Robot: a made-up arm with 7 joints. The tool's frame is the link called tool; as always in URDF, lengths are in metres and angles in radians. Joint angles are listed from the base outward. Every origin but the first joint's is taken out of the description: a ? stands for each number. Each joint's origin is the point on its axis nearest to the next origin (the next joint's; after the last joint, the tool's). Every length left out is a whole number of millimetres.
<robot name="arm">
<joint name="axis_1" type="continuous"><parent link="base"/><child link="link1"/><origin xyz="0 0 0.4" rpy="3.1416 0 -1.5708"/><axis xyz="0 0 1"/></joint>
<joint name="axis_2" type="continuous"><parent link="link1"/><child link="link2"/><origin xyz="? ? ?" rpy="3.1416 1.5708 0"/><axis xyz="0 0 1"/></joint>
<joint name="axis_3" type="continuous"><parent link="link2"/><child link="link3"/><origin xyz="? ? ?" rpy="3.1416 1.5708 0"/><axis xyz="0 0 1"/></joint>
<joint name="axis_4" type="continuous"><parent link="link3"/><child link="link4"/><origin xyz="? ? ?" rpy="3.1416 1.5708 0"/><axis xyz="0 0 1"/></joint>
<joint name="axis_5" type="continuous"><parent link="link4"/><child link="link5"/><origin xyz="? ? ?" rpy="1.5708 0 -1.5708"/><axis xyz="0 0 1"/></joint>
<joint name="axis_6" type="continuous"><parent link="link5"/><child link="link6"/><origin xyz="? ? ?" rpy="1.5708 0 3.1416"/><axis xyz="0 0 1"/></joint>
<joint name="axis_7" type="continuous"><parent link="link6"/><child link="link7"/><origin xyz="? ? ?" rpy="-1.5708 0 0"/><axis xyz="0 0 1"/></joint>
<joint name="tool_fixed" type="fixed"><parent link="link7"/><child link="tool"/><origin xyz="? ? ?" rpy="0 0 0"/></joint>
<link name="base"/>
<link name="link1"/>
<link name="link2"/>
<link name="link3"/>
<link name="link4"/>
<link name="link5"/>
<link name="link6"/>
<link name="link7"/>
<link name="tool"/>
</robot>
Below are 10 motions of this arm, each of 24 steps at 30 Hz.
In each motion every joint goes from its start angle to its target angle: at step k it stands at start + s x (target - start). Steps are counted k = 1, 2, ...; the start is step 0. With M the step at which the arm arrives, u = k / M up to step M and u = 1 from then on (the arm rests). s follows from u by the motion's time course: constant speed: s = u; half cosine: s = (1 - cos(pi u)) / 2; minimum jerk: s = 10 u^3 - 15 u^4 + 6 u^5.
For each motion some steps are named. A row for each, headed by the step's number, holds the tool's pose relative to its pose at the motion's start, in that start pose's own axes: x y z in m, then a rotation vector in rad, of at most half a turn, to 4 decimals.
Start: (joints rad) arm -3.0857 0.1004 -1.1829 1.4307 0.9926 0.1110 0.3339
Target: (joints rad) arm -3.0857 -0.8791 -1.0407 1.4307 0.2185 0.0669 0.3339
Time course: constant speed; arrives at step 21
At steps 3, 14, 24:
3: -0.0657 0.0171 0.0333 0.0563 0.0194 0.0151
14: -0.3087 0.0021 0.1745 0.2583 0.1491 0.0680
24: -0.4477 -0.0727 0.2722 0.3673 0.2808 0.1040

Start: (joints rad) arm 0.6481 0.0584 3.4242 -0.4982 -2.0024 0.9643 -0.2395
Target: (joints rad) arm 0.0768 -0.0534 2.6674 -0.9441 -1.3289 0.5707 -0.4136
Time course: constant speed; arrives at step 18
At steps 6, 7, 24:
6: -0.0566 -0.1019 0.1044 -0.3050 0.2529 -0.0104
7: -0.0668 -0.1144 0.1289 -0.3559 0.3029 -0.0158
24: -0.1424 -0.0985 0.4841 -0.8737 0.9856 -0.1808

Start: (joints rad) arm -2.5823 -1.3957 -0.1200 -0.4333 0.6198 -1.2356 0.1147
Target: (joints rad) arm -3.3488 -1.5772 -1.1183 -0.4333 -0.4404 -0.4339 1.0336
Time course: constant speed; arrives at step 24
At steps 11, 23, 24:
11: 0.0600 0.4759 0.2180 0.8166 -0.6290 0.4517
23: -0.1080 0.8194 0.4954 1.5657 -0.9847 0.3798
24: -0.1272 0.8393 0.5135 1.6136 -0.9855 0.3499

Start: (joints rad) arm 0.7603 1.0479 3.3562 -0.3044 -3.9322 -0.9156 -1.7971
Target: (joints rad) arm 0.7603 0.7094 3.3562 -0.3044 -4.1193 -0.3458 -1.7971
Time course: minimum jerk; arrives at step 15
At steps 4, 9, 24:
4: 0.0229 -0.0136 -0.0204 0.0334 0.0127 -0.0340
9: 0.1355 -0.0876 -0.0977 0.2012 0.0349 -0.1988
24: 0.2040 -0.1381 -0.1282 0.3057 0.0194 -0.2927

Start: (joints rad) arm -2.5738 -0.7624 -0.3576 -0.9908 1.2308 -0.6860 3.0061
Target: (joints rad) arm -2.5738 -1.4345 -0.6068 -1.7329 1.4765 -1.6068 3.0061
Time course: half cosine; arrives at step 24
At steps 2, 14, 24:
2: 0.0069 -0.0137 -0.0066 -0.0151 -0.0244 0.0132
14: 0.2945 -0.4279 -0.0243 -0.4520 -0.7484 0.6638
24: 0.4415 -0.5573 0.0969 -0.6042 -0.9737 1.1871

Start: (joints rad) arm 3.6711 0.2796 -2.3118 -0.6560 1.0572 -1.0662 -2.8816
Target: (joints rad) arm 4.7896 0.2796 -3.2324 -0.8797 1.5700 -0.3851 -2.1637
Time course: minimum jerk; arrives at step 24
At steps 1, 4, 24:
1: 0.0000 -0.0001 -0.0002 0.0002 0.0001 0.0008
4: 0.0020 -0.0034 -0.0113 0.0128 0.0051 0.0425
24: 0.1399 -0.0549 -0.2467 0.2612 0.1763 1.1912

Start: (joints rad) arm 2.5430 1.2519 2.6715 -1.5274 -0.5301 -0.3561 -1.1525
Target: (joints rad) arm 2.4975 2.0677 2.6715 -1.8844 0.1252 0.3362 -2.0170
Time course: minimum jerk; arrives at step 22
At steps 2, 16, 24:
2: 0.0022 -0.0027 -0.0029 -0.0032 -0.0031 -0.0049
16: 0.1455 -0.4698 -0.2065 -0.3517 -0.1954 -0.5254
24: 0.1406 -0.5429 -0.2045 -0.4012 -0.1835 -0.6099

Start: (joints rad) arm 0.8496 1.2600 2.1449 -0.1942 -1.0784 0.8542 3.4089
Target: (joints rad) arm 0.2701 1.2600 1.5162 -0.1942 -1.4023 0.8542 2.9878
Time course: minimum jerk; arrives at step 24
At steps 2, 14, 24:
2: 0.0026 0.0010 0.0017 0.0037 -0.0043 -0.0049
14: 0.2811 0.1232 0.2994 0.6318 -0.4332 -0.5445
24: 0.3682 0.1714 0.5071 1.0761 -0.5395 -0.7398

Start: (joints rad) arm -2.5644 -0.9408 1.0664 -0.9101 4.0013 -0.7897 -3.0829
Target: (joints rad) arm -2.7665 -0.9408 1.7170 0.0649 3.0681 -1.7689 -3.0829
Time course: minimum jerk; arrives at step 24
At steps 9, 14, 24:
9: 0.1361 -0.1667 -0.0100 -0.3011 -0.4205 0.1366
14: 0.3771 -0.2916 0.0612 -0.5663 -1.1206 0.3731
24: 0.5698 -0.2868 0.1764 -0.6423 -1.8439 0.5551

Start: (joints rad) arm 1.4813 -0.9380 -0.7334 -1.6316 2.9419 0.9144 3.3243
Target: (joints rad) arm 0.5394 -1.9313 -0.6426 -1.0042 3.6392 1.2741 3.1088
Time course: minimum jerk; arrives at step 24
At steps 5, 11, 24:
5: 0.0073 0.0028 -0.0377 -0.0076 0.0707 0.0274
11: -0.0039 0.0034 -0.2734 -0.1179 0.4648 0.1627
24: -0.2205 -0.1077 -0.6241 -0.5595 1.0690 0.3738

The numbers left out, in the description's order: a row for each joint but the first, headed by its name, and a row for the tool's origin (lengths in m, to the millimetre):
axis_2: 0.02 0 0
axis_3: 0.47 0 0
axis_4: 0.02 0 0
axis_5: 0.44 0 0
axis_6: 0 0 0
axis_7: 0 -0.15 0
tool: 0 0 0

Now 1 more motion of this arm.
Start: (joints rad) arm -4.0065 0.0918 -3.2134 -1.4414 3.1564 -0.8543 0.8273
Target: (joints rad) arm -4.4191 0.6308 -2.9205 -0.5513 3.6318 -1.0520 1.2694
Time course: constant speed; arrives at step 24
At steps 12, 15, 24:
12: -0.0552 -0.0765 -0.0989 0.0906 0.3573 0.3455
15: -0.0785 -0.1037 -0.1122 0.1248 0.4541 0.4323
24: -0.1742 -0.1995 -0.1176 0.2692 0.7642 0.6745

